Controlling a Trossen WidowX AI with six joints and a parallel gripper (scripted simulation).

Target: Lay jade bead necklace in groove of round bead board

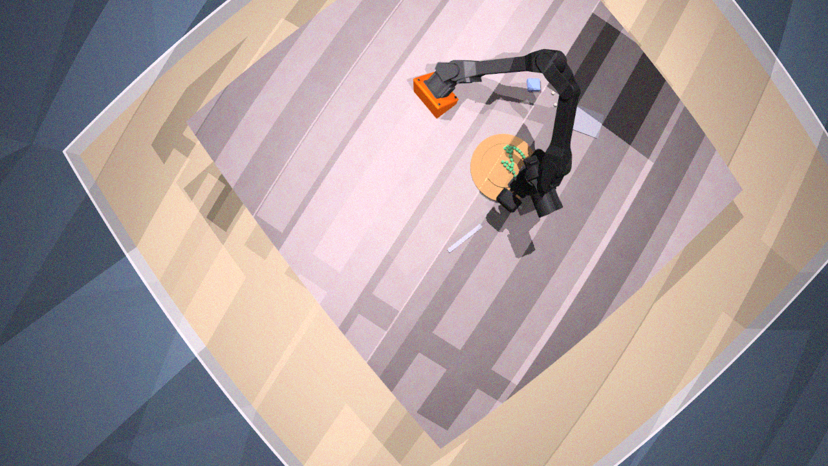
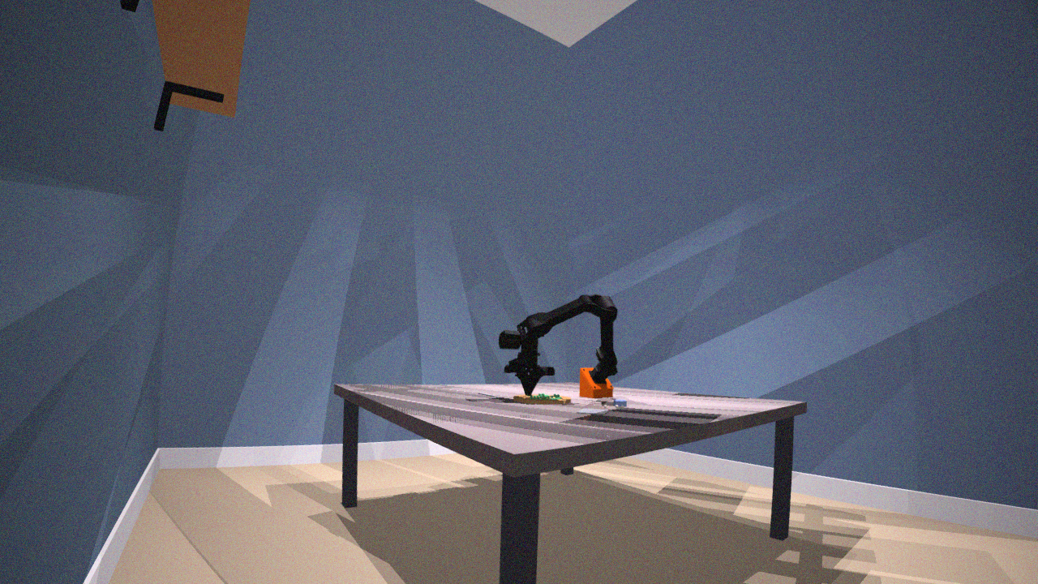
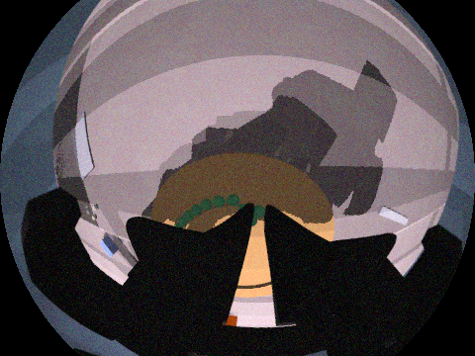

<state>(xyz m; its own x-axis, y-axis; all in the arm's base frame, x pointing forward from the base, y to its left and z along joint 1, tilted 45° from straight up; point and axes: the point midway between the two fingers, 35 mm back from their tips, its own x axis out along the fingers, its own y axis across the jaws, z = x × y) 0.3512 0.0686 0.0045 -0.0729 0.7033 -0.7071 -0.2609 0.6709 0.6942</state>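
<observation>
Right now the round tan bead board is 6 cm behind my gripper tip, 1 cm to the right of it and 1 cm below it. The rest, counted from my gripper tip: white strip 4 cm ahead, 22 cm to the right, 2 cm below; then pale square sheet 4 cm behind, 30 cm to the left, 2 cm below; then blue cube 22 cm behind, 22 cm to the left, 1 cm below.
</observation>
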